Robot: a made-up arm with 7 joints.
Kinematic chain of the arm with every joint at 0, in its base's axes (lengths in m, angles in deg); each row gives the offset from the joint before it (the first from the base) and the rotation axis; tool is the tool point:
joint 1: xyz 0 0 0.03 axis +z
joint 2: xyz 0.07 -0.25 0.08 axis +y
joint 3: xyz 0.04 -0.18 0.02 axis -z
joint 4: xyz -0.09 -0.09 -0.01 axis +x
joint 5: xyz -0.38 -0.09 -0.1 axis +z
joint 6: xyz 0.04 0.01 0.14 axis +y
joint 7: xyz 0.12 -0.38 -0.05 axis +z
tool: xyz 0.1 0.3 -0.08
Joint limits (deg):
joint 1: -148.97..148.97
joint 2: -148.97..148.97
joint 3: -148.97..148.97
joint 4: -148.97..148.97
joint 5: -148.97..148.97
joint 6: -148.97..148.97
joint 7: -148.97..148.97
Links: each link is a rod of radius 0.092 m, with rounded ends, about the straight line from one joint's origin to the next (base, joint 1, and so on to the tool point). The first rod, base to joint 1, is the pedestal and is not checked.
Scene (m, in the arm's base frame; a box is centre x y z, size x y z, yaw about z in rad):
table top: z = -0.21
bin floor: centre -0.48 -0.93 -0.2 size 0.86 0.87 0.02 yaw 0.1
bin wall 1: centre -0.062 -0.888 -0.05 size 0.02 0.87 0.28 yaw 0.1
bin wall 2: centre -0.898 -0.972 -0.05 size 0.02 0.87 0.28 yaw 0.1
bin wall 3: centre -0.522 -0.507 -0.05 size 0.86 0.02 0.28 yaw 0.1
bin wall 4: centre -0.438 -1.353 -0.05 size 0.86 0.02 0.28 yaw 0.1
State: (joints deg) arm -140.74 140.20 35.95 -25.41 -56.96 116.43 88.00
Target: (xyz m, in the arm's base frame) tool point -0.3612 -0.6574 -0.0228
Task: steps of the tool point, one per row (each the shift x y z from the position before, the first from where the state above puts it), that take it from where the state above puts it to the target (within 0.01 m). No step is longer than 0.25 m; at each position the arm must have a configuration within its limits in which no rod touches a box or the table.
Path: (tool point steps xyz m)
1: 0.1524 -0.1824 0.0316
2: 0.1980 -0.1279 0.0193
3: -0.0096 -0.0167 -0.1616
4: 0.0096 0.0167 -0.1619

